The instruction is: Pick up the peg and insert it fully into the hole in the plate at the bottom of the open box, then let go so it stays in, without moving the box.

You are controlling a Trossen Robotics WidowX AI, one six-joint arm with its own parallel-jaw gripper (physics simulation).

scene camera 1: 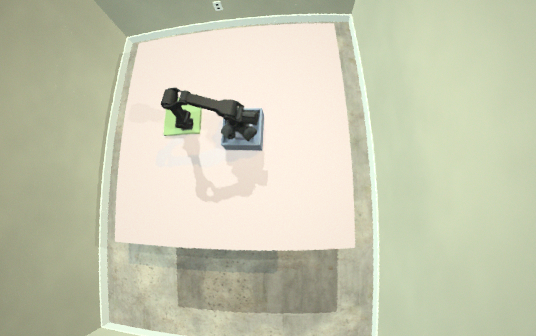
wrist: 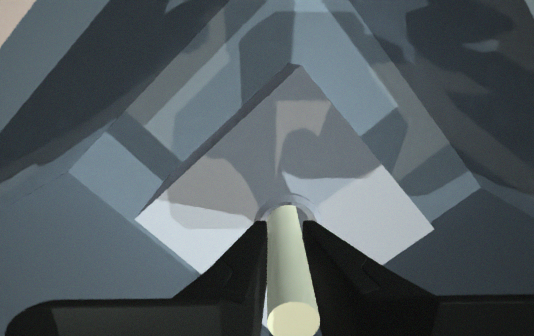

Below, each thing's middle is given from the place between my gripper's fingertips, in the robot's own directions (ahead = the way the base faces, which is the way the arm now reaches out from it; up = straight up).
My gripper is now 2 cm above the blue-grey box (scene camera 1: 256,144). From my hand the other things lie so: square plate (wrist: 288,145) (3 cm below).
